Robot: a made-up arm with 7 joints. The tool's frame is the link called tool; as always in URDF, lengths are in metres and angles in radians. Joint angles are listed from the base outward.
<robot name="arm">
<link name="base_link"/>
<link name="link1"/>
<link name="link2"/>
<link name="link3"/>
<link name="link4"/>
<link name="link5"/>
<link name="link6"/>
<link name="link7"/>
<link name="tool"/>
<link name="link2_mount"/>
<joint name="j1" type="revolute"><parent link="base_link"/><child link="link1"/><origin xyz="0.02 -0.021 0.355"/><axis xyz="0 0 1"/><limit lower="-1.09" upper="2.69"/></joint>
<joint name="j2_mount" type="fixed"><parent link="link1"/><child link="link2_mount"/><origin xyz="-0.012 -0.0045 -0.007"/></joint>
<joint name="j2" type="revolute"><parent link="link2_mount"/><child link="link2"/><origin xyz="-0.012 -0.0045 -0.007"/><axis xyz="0 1 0"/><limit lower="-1.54" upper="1.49"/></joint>
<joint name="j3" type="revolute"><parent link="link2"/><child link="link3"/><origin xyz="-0.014 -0.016 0.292"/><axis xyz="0 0 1"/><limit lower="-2.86" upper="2.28"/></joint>
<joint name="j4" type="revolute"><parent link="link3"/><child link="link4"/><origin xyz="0.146 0.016 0.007"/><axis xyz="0 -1 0"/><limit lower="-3.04" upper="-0.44"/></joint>
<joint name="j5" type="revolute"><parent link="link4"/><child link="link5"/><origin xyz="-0.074 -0.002 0.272"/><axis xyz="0 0 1"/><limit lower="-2.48" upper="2.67"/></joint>
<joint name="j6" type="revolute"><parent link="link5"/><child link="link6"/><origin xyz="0.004 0.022 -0.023"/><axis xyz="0 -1 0"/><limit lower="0.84" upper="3.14"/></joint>
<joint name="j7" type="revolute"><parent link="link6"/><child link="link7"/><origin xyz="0.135 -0.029 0.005"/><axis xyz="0 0 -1"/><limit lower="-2.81" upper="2.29"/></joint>
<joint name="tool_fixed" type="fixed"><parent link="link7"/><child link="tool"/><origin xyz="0.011 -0.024 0.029" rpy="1.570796 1.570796 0"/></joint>
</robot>
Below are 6 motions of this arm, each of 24 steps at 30 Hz.
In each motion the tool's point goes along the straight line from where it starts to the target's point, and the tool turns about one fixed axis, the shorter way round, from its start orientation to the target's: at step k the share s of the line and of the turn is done. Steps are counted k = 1, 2, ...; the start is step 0. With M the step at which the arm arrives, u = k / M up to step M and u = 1 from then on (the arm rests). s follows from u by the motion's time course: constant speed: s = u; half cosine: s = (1 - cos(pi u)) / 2; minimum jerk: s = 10 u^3 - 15 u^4 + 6 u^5.
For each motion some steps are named. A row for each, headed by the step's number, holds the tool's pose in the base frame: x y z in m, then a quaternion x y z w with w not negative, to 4 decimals.
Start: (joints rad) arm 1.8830 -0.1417 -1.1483 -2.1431 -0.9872 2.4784 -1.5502
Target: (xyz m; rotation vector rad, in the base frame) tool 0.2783 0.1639 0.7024 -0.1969 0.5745 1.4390
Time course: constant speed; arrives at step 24
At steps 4, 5, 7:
4: 0.3340 0.3160 0.6453 -0.4963 0.3068 0.3432 0.7360
5: 0.3312 0.3084 0.6482 -0.4782 0.3063 0.3614 0.7395
7: 0.3257 0.2932 0.6539 -0.4411 0.3047 0.3971 0.7449

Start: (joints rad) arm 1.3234 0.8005 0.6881 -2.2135 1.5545 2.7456 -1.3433
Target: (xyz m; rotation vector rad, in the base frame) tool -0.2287 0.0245 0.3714 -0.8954 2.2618 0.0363
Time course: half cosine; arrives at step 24
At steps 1, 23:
1: -0.0091 0.3869 0.1897 -0.0035 0.9440 0.0311 0.3286
23: -0.2278 0.0261 0.3706 -0.3438 0.8725 0.0141 0.3470

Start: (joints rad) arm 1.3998 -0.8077 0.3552 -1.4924 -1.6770 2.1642 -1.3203
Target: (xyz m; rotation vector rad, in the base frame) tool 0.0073 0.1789 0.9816 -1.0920 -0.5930 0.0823
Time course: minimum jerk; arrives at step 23
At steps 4, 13, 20, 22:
4: -0.2393 0.0111 0.9132 -0.2412 -0.4021 0.0933 0.8783
13: -0.0901 0.1126 0.9546 -0.4092 -0.3307 0.0609 0.8482
20: 0.0027 0.1757 0.9803 -0.5067 -0.2803 0.0396 0.8143
22: 0.0071 0.1788 0.9815 -0.5112 -0.2778 0.0386 0.8124

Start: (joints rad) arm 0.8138 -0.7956 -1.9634 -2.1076 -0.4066 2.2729 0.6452
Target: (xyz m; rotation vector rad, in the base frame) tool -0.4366 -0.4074 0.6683 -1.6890 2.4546 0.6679
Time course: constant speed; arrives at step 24
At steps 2, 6, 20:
2: 0.0962 -0.6200 0.4306 -0.8225 -0.0049 0.5603 0.0975
6: -0.0007 -0.5814 0.4738 -0.8266 0.1658 0.5297 0.0935
20: -0.3397 -0.4461 0.6251 -0.6509 0.6918 0.3071 0.0586

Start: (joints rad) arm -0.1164 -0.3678 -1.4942 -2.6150 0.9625 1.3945 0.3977
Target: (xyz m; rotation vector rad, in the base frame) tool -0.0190 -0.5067 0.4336 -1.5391 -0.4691 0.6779
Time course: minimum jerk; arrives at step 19
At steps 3, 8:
3: -0.0410 -0.4281 0.3350 -0.7444 -0.2692 0.1211 0.5989
8: -0.0337 -0.4544 0.3679 -0.7247 -0.2492 0.1810 0.6164

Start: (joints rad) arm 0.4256 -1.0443 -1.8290 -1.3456 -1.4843 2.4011 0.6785
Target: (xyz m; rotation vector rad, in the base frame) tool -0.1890 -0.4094 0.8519 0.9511 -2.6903 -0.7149
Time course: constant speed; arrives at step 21
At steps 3, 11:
3: -0.1896 -0.5961 0.6203 0.5683 -0.4886 -0.6402 0.1687
11: -0.1893 -0.5131 0.7233 0.4828 -0.7130 -0.4872 0.1454

